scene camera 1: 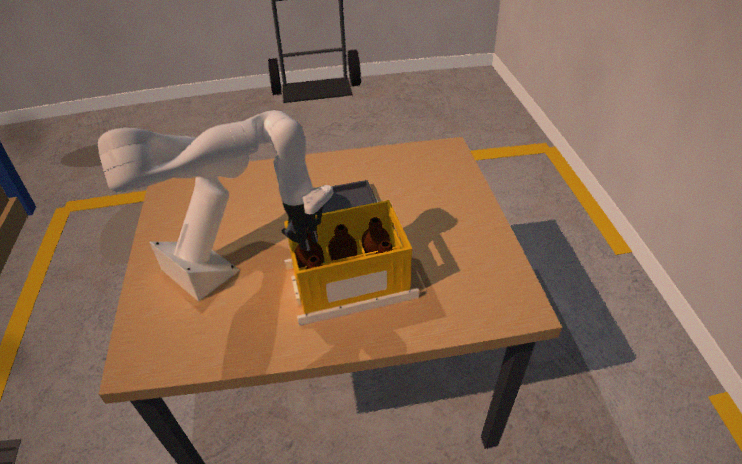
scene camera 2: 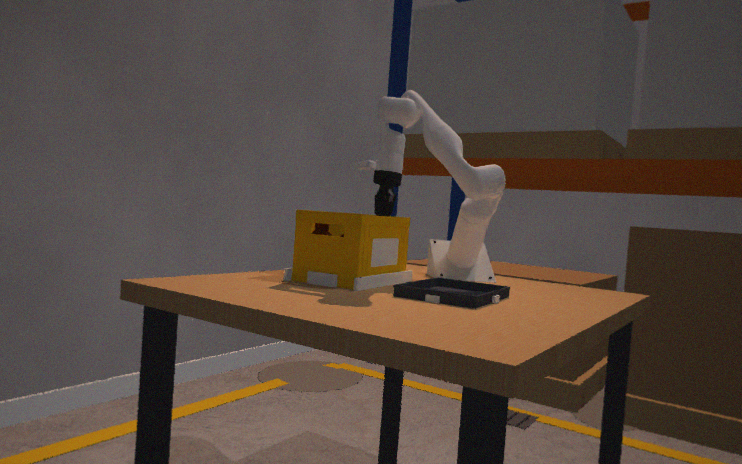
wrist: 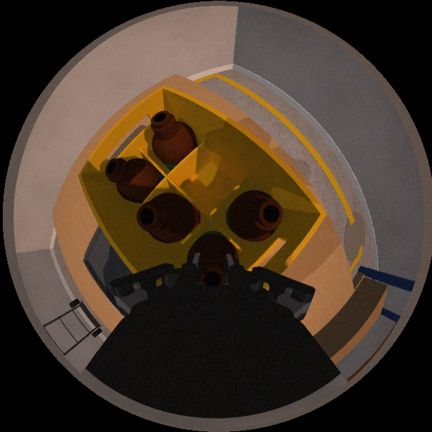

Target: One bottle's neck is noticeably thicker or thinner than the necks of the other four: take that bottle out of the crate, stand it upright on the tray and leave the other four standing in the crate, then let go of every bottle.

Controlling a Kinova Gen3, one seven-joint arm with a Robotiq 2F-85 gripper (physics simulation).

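Frame: origin at the arm's base, x up, y left, z back, level; centimetres.
Where they show: gripper, between the fingertips: [scene camera 1: 310, 245]; arm's base, origin of its link: [scene camera 1: 191, 255] [scene camera 2: 461, 257].
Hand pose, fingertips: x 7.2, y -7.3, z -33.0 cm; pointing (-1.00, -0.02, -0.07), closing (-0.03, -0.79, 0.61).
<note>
Things, the pixels of their top centre, and the offset from my fingertips. Level surfaces: height alone.
- yellow crate, centre of its top: [scene camera 1: 346, 234] [scene camera 2: 356, 213] dx +4.1, dy -1.4, dz -9.1 cm
- dark tray, centre of its top: [scene camera 2: 454, 285] [scene camera 1: 334, 205] dx -10.8, dy +27.6, dz -6.4 cm
- wooden table, height of its surface: dx -13.4 cm
The yellow crate [scene camera 1: 314, 292] [scene camera 2: 328, 257] [wrist: 280, 172] holds five brown bottles in six compartments; the front middle compartment is empty. My gripper [scene camera 1: 307, 238] [scene camera 2: 384, 212] [wrist: 212, 261] points down into the crate and is shut on the neck of the back left bottle [wrist: 212, 246], which stands in its compartment. The other upright bottles are the front left [scene camera 1: 313, 260] [wrist: 252, 220], back middle [scene camera 1: 342, 244] [wrist: 175, 217], back right [scene camera 1: 374, 236] [wrist: 139, 181] and front right [scene camera 1: 384, 247] [wrist: 174, 142]. The dark tray [scene camera 1: 358, 195] [scene camera 2: 459, 298] [wrist: 101, 260] is empty. Neck thicknesses are hard to compare.
White strips [scene camera 1: 358, 306] [scene camera 2: 383, 279] lie along the crate's foot on the wooden table [scene camera 1: 465, 328] [scene camera 2: 350, 322]. The tray is behind the crate in scene camera 1. The crate's walls and dividers surround the bottles. A hand truck [scene camera 1: 316, 90] stands on the floor beyond the table.
</note>
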